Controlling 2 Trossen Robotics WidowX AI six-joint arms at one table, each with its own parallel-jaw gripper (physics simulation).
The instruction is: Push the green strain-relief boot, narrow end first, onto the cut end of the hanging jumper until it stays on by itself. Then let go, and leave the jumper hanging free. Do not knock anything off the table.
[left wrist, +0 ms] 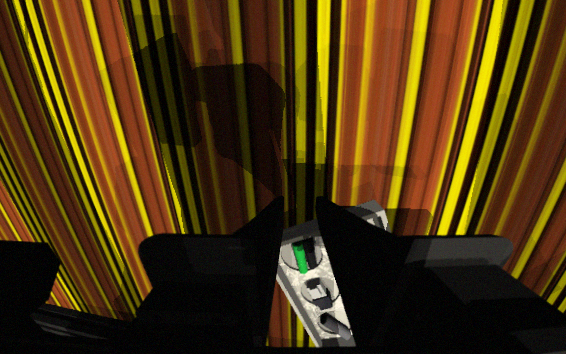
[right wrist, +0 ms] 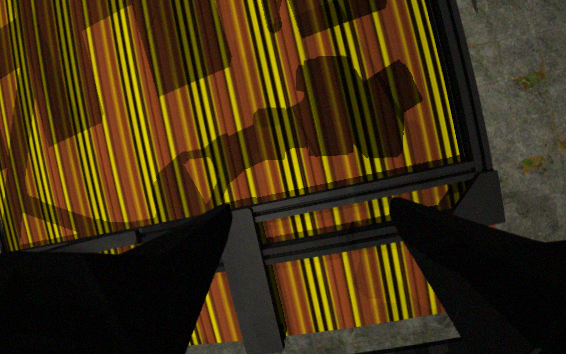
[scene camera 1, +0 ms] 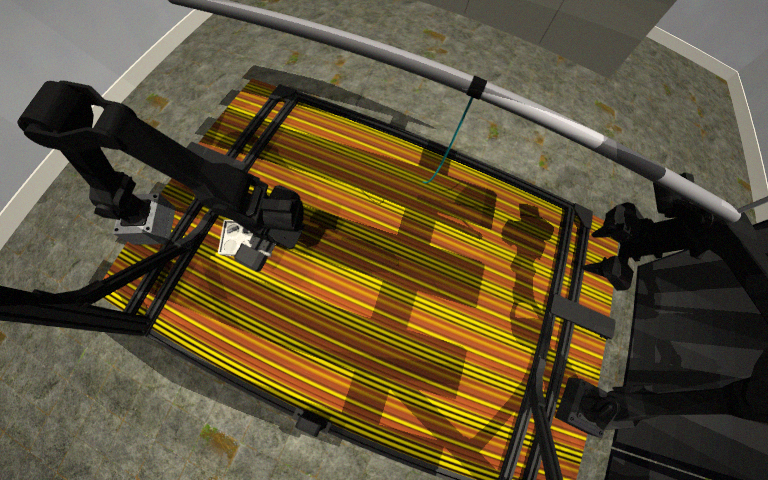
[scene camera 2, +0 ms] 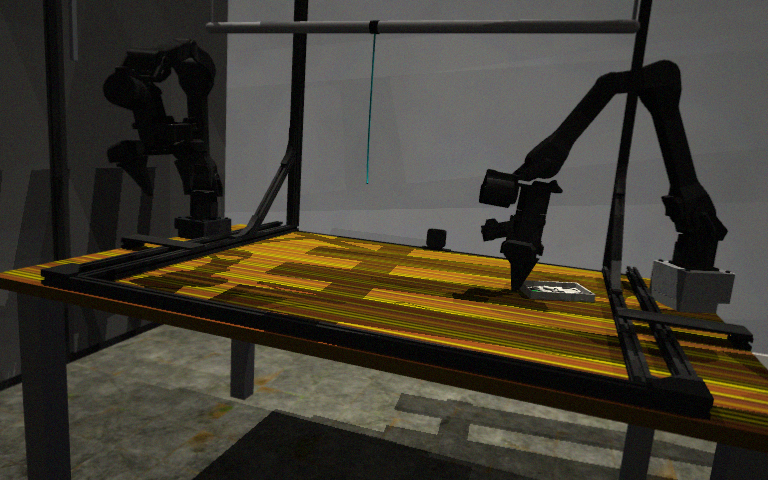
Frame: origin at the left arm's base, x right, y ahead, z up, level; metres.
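Seen in the pictures: left gripper, between the fingertips: [left wrist: 299, 202] [scene camera 2: 514, 290]; right gripper, between the fingertips: [right wrist: 309, 208] [scene camera 1: 587, 251] [scene camera 2: 171, 193]; left arm's base, origin of its link: [scene camera 1: 136, 213] [scene camera 2: 693, 266]; right arm's base, origin of its link: [scene camera 1: 592, 408] [scene camera 2: 203, 218].
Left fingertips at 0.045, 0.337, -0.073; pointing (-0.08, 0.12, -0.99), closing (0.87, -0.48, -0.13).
Offsets run from my left fingertips to a thing's top centre, as dx, dy, dz. "spot": to the spot under its first point.
The green boot {-0.019, -0.040, +0.007} [left wrist: 300, 257] [scene camera 2: 534, 290] lies in a round pocket of a small pale tray {-0.001, -0.082, +0.011} [left wrist: 295, 305] [scene camera 2: 557, 298], beside a dark piece. My left gripper [left wrist: 299, 202] [scene camera 2: 516, 287] [scene camera 1: 269, 244] points down at the tray's edge, its fingers partly open with a narrow gap; in the left wrist view the boot shows through this gap, not gripped. The teal jumper {spot: +0.009, +0.306, +0.383} [scene camera 1: 454, 135] [scene camera 2: 370, 107] hangs from the overhead bar, its cut end free, well above the table. My right gripper [right wrist: 309, 208] [scene camera 1: 591, 250] [scene camera 2: 169, 189] is wide open and empty, far from the jumper and tray.
The overhead bar {spot: -0.023, +0.221, +0.469} [scene camera 1: 396, 61] [scene camera 2: 481, 26] spans the table and carries the jumper by a black clamp {+0.009, +0.307, +0.477} [scene camera 1: 476, 87] [scene camera 2: 373, 26]. Other small grey and dark parts lie in the tray's pockets. Black frame rails edge the striped table; a small black block [scene camera 2: 436, 238] stands at its far edge.
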